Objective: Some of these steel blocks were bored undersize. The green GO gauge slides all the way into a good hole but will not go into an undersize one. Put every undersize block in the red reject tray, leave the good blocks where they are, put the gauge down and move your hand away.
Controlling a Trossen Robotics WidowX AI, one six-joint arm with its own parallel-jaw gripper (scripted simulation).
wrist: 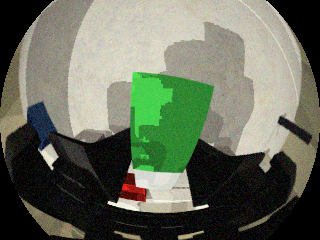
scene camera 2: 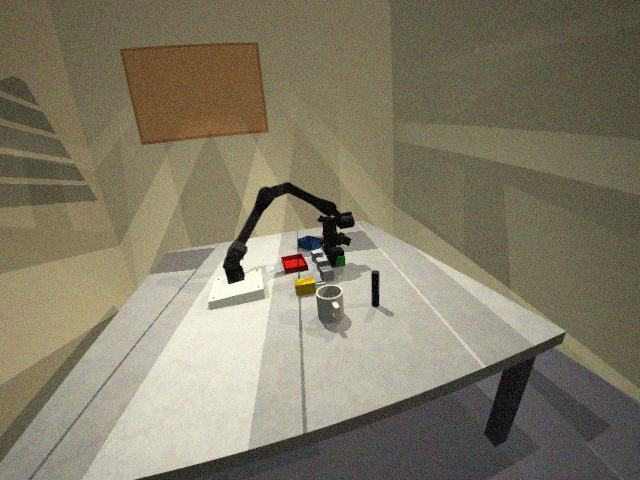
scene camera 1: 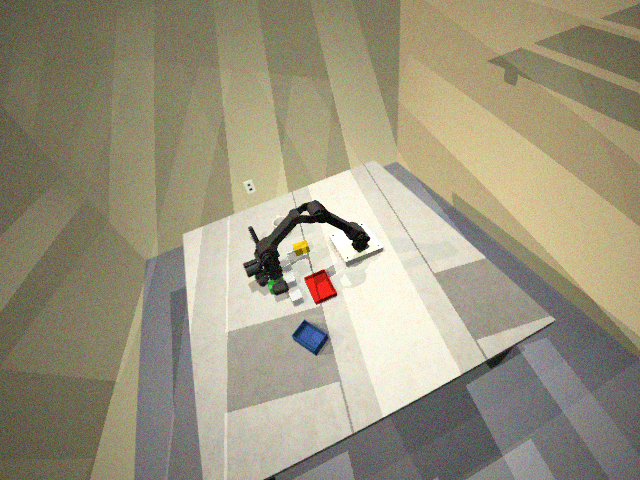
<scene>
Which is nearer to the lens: the steel block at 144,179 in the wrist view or the green GO gauge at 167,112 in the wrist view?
The green GO gauge.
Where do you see a mug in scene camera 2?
At 330,305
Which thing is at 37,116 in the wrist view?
A blue tray.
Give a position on a blue tray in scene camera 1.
At 310,337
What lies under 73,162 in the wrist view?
My gripper.
</scene>
